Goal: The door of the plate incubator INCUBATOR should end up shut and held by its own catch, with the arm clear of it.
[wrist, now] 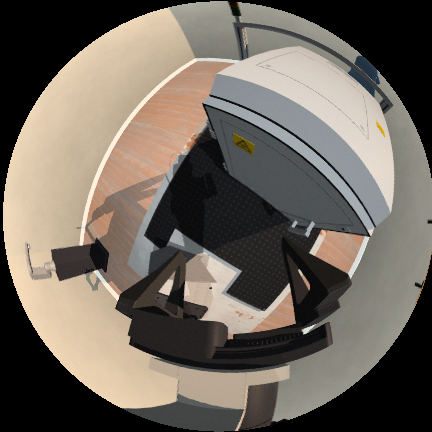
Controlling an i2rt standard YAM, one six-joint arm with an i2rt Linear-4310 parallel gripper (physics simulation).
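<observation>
The plate incubator INCUBATOR, a box with a pale top and grey sides, stands at the upper right of the wrist view. Its dark grey door faces me, with a yellow warning label near one corner. The door lies along the front of the body, with a thin dark line between its light edge and the body. Whether the catch holds it cannot be told. A small pale bracket shows at the door's lower edge. My gripper is open and empty, its fingers apart from the door.
A dark dotted mat lies in front of the incubator on a wooden table. A dark box-shaped device with a pale bracket is at the left. A grey rail and a blue object are behind the incubator.
</observation>
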